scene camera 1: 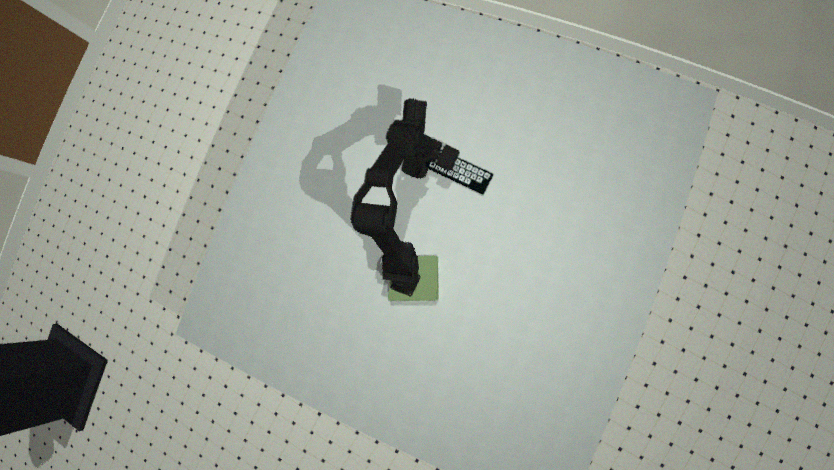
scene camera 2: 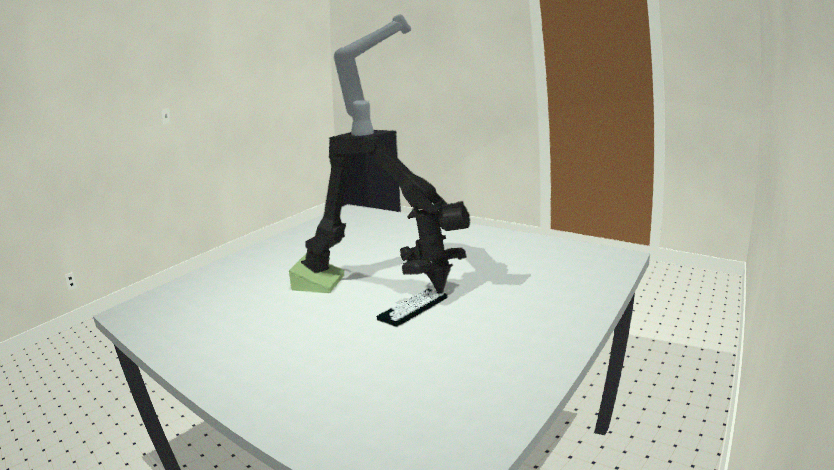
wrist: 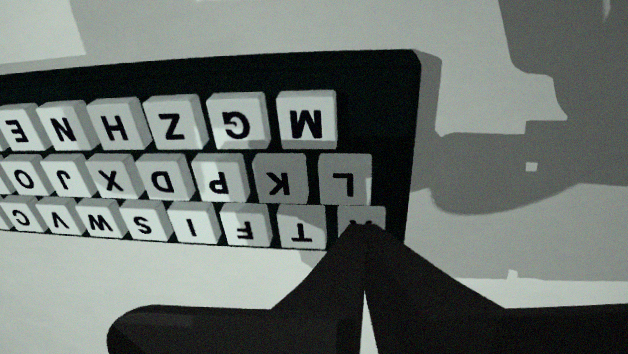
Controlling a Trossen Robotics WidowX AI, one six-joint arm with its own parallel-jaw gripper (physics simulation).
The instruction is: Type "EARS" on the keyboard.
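Where they show: gripper, fingertip midpoint: (scene camera 1: 434,150) (scene camera 2: 440,293) (wrist: 361,237); arm's base, link origin: (scene camera 1: 405,282) (scene camera 2: 315,265).
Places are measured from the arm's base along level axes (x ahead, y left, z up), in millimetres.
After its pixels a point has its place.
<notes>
The black keyboard (scene camera 1: 480,185) @(x 332, y -81, z -32 mm) (scene camera 2: 385,318) @(x 340, y -98, z -33 mm) (wrist: 382,90) @(x 332, y 88, z -33 mm) has white letter keys and lies flat on the table; its letters appear upside down in the wrist view. My gripper (scene camera 2: 441,290) @(x 378, y 80, z -29 mm) (wrist: 361,237) @(x 378, y 80, z -29 mm) is shut and empty. Its fingertips overlap the lower part of the A key (wrist: 361,214) @(x 369, y 80, z -30 mm) in the wrist view; whether they touch it cannot be told. The T key (wrist: 301,231) @(x 374, y 61, z -27 mm) is beside the fingers on the left. The S key (wrist: 144,225) @(x 370, y 6, z -27 mm) is farther left, and the E key (wrist: 18,131) @(x 331, y -24, z -27 mm) is at the left edge. The R key does not show in the wrist view.
A green wedge block (scene camera 1: 428,277) @(x 37, y -52, z -5 mm) (scene camera 2: 309,284) @(x 46, y -72, z -22 mm) is under my arm's base. The table (scene camera 1: 525,321) @(x 30, y -340, z -45 mm) (scene camera 2: 361,385) @(x 476, y -346, z -45 mm) bears both block and keyboard. A grey arm (scene camera 2: 350,75) stands on a black pedestal (scene camera 2: 373,180) beyond the table.
</notes>
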